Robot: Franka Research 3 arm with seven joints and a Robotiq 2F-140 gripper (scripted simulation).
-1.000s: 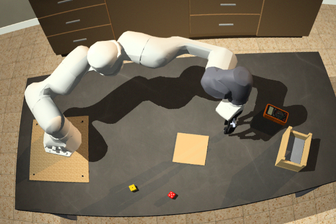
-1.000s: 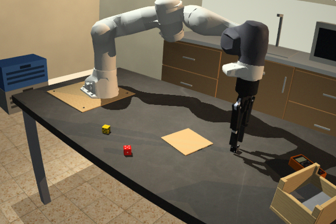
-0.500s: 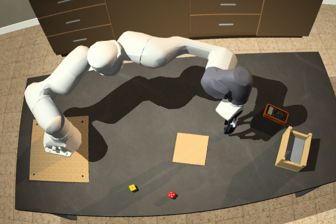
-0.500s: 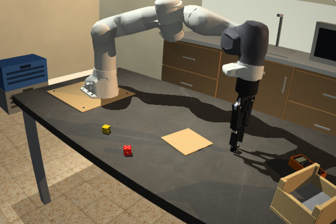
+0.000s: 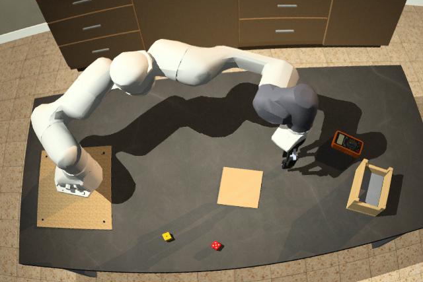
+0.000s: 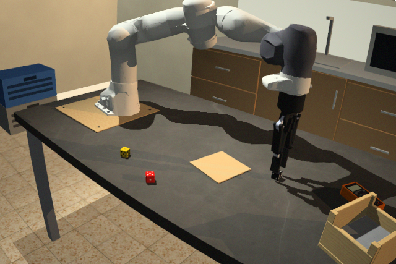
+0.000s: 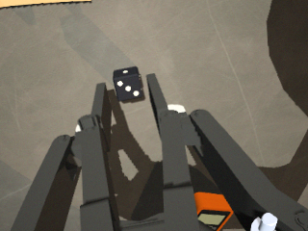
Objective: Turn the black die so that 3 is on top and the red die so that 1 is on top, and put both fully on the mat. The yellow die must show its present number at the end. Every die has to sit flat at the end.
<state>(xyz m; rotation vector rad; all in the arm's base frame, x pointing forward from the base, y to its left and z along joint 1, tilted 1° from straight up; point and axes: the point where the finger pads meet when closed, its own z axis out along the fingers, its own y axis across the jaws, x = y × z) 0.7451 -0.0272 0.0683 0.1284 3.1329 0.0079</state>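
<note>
Right now my hand is 50 mm above the black die. Also, from my hand: wooden box 310 mm ahead, 170 mm to the right, 20 mm below; then tan mat 170 mm behind, 60 mm to the right, 60 mm below; then orange multimeter 270 mm ahead, 50 mm below, 40 mm to the left.
</note>
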